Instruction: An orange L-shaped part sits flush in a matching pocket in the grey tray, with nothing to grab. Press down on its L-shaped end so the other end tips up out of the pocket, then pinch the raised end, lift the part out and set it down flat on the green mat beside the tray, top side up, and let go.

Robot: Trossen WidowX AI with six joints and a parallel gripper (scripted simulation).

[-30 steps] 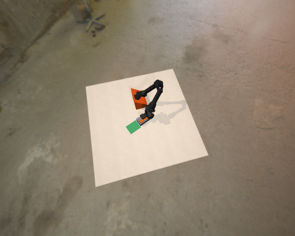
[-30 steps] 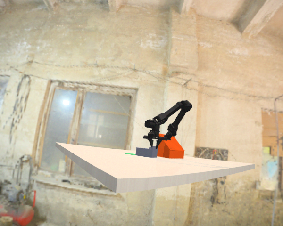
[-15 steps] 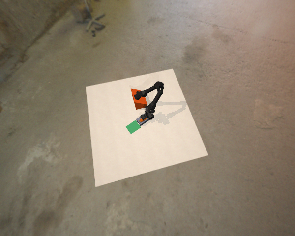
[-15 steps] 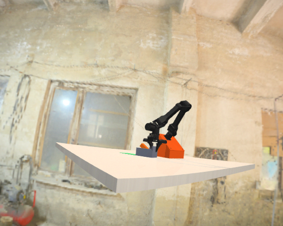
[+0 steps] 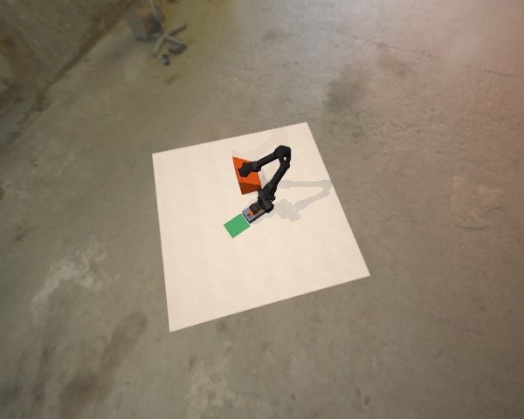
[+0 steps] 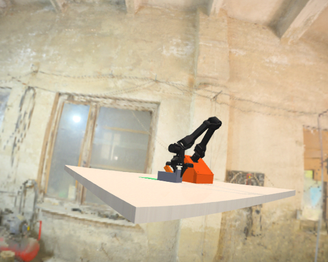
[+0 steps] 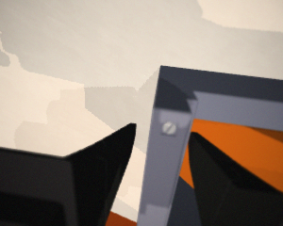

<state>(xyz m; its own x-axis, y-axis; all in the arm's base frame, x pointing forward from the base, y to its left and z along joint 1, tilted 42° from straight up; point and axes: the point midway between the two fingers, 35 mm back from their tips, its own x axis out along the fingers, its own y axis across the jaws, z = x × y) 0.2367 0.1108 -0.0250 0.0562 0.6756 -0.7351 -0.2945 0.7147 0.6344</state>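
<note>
My gripper tip is 10 mm short of the orange L-shaped part, 50 mm to the left of it and 10 mm below it. Round my gripper tip: green mat 60 mm ahead, 210 mm to the right, 50 mm below.
</note>
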